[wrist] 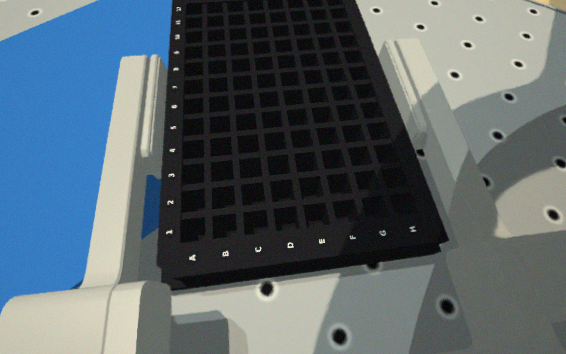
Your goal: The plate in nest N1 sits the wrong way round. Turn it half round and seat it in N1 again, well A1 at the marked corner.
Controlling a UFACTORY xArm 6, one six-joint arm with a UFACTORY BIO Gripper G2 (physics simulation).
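The black plate (pixel 280 115) fills the middle of the wrist view, its open square wells facing up. Row letters A to H run along its near edge, with A at the left. Column numbers rise from 1 at the near left corner towards the far end, which is cut off by the top of the view. My gripper (pixel 276 75) is shut on the plate, one pale finger along each long side. The plate's underside is hidden, and I cannot make out nest N1 or its marked corner.
A light grey board (pixel 300 320) with rows of round holes lies below and to the right of the plate. A flat blue area (pixel 55 150) spans the left side. Dark shadows fall over the board at the right. A small wood-coloured patch shows at the top right corner.
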